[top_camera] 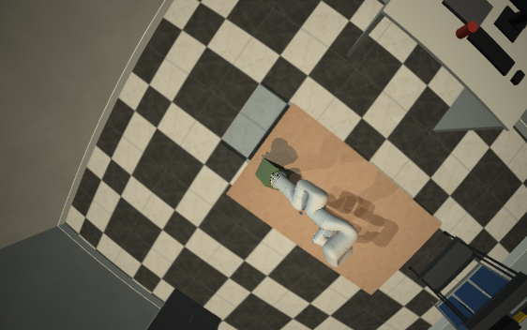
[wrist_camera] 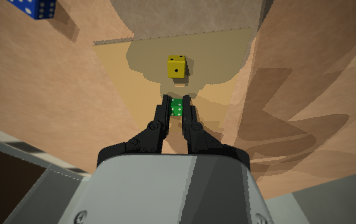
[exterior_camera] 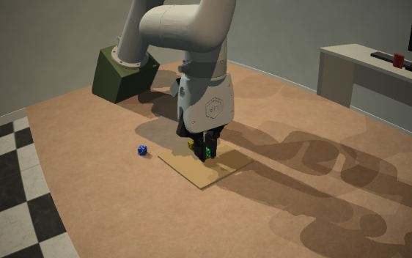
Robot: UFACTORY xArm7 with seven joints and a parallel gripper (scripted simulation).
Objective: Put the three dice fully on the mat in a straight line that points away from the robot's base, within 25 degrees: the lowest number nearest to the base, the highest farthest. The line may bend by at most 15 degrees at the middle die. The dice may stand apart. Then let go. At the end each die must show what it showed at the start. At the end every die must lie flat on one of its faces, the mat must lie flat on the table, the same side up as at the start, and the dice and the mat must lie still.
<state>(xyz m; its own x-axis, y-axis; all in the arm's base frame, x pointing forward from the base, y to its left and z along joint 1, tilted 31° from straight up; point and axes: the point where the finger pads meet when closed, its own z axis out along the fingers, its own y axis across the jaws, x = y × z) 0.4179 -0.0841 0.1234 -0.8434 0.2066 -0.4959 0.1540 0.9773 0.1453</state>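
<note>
My hand is 1 cm above the green die. Round my hand: tan mat: 3 cm below; then blue die: 11 cm behind, 8 cm to the right, 2 cm below; then yellow die: 5 cm behind, 1 cm to the left, 2 cm below.
</note>
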